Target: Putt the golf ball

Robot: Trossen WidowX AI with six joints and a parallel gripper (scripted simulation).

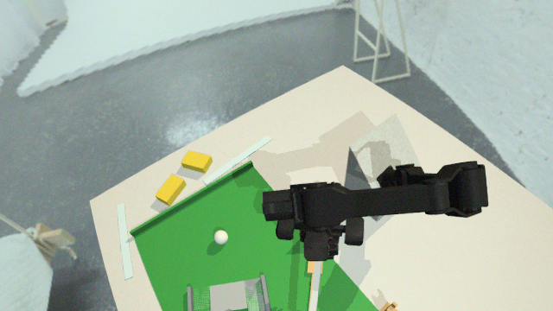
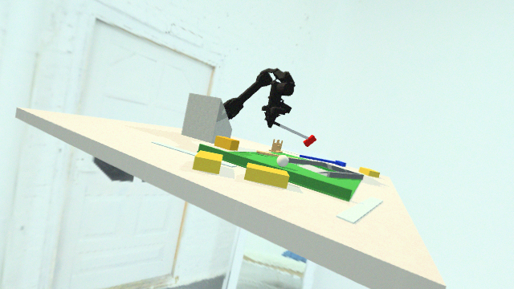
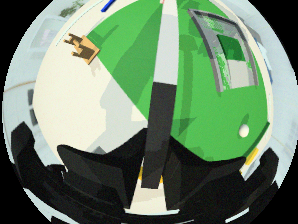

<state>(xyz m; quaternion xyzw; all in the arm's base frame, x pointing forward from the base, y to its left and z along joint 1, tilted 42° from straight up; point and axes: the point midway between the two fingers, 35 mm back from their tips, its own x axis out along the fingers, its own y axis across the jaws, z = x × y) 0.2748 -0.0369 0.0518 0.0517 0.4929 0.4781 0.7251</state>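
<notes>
My gripper tip is now 90 mm short of the red putter, 80 mm to the right of it and 10 mm below it. From my gripper tip the other things lie so: blue putter: 430 mm to the left, 230 mm ahead, 120 mm below; white golf ball: 240 mm to the right, 170 mm ahead, 110 mm below; green mat: 200 mm ahead, 130 mm below, 80 mm to the right.
</notes>
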